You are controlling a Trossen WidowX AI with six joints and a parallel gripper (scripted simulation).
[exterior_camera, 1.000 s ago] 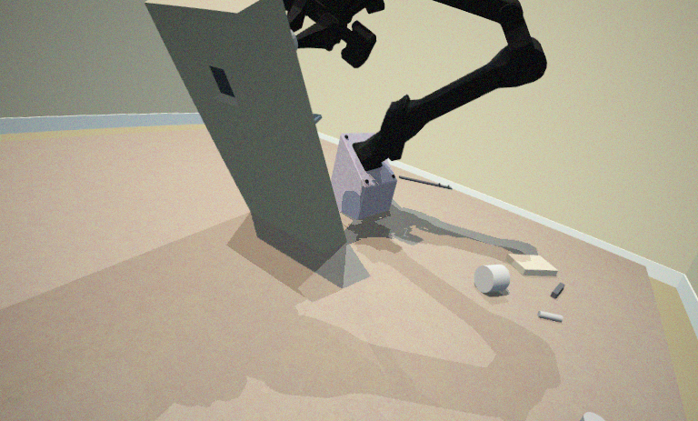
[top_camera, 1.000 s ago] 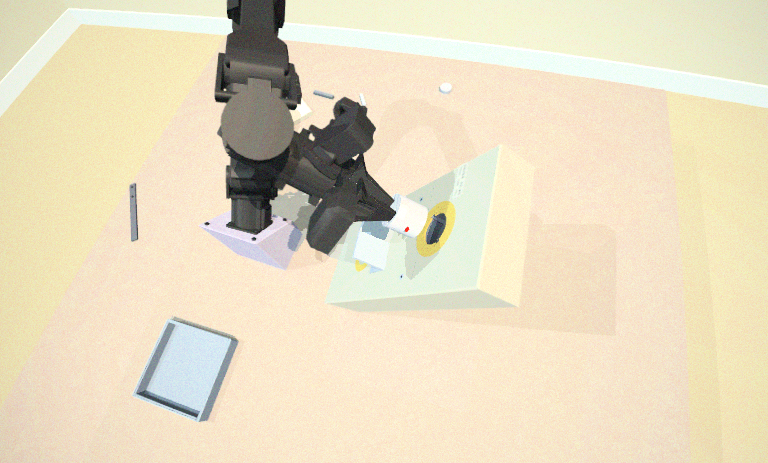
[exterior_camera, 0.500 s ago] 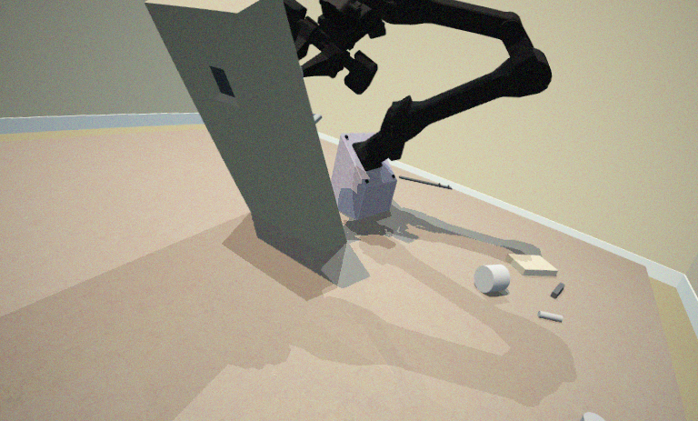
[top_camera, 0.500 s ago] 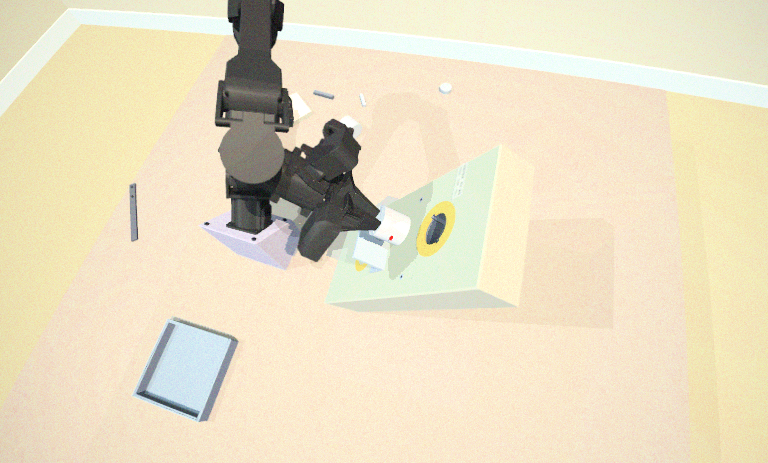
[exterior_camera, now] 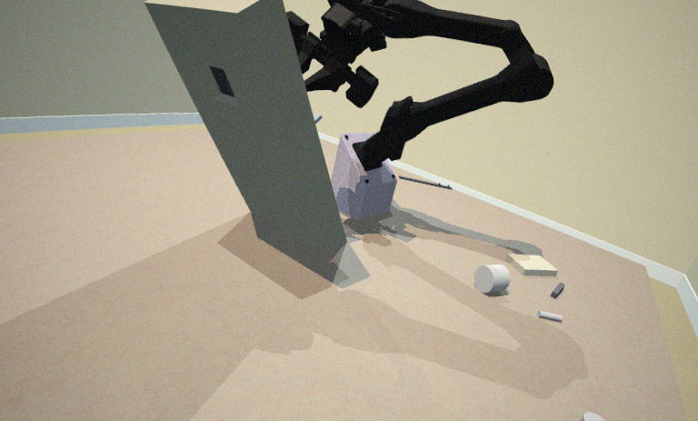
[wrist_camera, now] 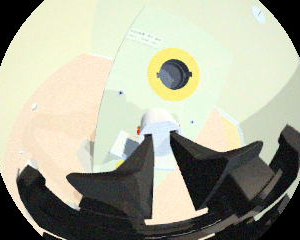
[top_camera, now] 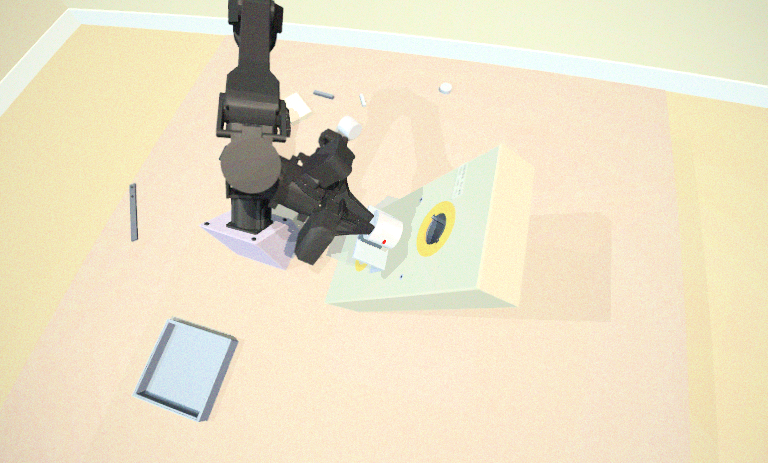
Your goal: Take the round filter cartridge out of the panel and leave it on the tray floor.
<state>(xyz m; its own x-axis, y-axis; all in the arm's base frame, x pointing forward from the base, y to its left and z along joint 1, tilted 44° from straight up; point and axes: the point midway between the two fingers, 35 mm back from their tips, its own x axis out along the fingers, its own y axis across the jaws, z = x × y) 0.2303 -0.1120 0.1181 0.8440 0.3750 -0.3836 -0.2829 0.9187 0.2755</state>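
My gripper tip is now 10 mm short of the round filter cartridge and 20 mm above it. The rest, counted from my gripper tip: small grey bar 310 mm behind, 450 mm to the left, 250 mm below; tan block 370 mm behind, 380 mm to the left, 240 mm below; grey tray 330 mm behind, 290 mm to the right, 240 mm below.
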